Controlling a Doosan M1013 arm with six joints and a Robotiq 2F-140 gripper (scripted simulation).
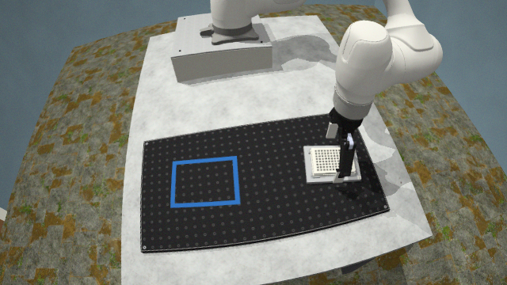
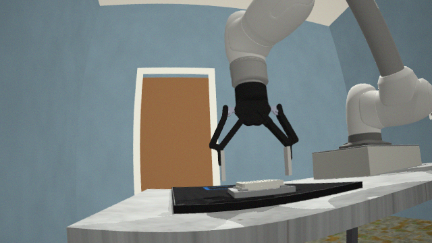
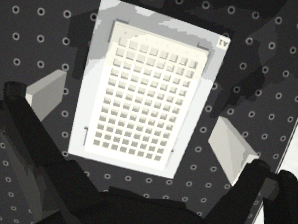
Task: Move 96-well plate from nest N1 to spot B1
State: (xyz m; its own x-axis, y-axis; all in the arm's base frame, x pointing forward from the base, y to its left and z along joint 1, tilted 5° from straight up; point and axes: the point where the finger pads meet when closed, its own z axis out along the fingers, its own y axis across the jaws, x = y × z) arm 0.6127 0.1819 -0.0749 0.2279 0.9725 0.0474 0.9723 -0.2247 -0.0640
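My hand is 20 mm above the white 96-well plate. Also, from my hand: grey plate nest 40 mm below.
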